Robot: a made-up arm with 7 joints. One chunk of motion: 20 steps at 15 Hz.
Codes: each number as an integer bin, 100 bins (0 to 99) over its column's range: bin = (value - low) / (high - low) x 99, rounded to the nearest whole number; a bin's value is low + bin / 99 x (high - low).
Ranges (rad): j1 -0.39..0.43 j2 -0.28..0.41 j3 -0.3..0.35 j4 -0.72..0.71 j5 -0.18..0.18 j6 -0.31..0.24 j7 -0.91..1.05
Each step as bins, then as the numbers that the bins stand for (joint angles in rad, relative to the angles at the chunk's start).
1 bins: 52 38 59 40 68 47 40
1 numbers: 0.0407 -0.0152 0.0874 -0.1422 0.0673 -0.0489 -0.1181
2 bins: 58 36 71 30 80 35 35
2 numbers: 0.0904 -0.0291 0.1662 -0.2867 0.1109 -0.1156 -0.2171
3 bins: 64 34 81 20 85 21 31
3 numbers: 0.1401 -0.0430 0.2318 -0.4311 0.1291 -0.1933 -0.2963
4 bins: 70 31 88 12 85 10 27
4 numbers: 0.1898 -0.0639 0.2778 -0.5467 0.1291 -0.2544 -0.3755
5 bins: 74 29 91 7 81 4 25
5 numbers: 0.2229 -0.0779 0.2975 -0.6189 0.1145 -0.2878 -0.4151
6 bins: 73 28 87 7 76 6 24
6 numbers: 0.2146 -0.0848 0.2712 -0.6189 0.0964 -0.2767 -0.4348
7 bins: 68 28 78 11 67 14 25
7 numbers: 0.1732 -0.0848 0.2121 -0.5611 0.0636 -0.2322 -0.4151
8 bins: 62 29 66 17 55 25 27
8 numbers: 0.1235 -0.0779 0.1333 -0.4744 0.0200 -0.1711 -0.3755
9 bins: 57 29 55 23 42 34 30
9 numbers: 0.0821 -0.0779 0.0611 -0.3878 -0.0273 -0.1211 -0.3161
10 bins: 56 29 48 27 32 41 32
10 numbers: 0.0738 -0.0779 0.0152 -0.3300 -0.0636 -0.0822 -0.2765
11 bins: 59 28 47 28 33 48 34
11 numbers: 0.0987 -0.0848 0.0086 -0.3156 -0.0600 -0.0433 -0.2369
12 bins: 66 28 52 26 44 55 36
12 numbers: 0.1567 -0.0848 0.0414 -0.3444 -0.0200 -0.0044 -0.1973
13 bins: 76 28 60 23 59 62 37
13 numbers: 0.2395 -0.0848 0.0939 -0.3878 0.0345 0.0344 -0.1775
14 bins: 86 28 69 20 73 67 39
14 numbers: 0.3223 -0.0848 0.1530 -0.4311 0.0855 0.0622 -0.1379
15 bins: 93 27 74 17 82 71 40
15 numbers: 0.3803 -0.0918 0.1859 -0.4744 0.1182 0.0844 -0.1181
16 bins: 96 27 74 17 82 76 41
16 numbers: 0.4052 -0.0918 0.1859 -0.4744 0.1182 0.1122 -0.0983
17 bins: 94 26 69 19 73 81 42
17 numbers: 0.3886 -0.0988 0.1530 -0.4456 0.0855 0.1400 -0.0785
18 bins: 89 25 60 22 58 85 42
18 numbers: 0.3472 -0.1058 0.0939 -0.4022 0.0309 0.1622 -0.0785
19 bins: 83 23 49 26 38 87 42
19 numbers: 0.2975 -0.1197 0.0217 -0.3444 -0.0418 0.1733 -0.0785
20 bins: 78 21 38 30 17 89 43
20 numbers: 0.2561 -0.1336 -0.0505 -0.2867 -0.1182 0.1844 -0.0587
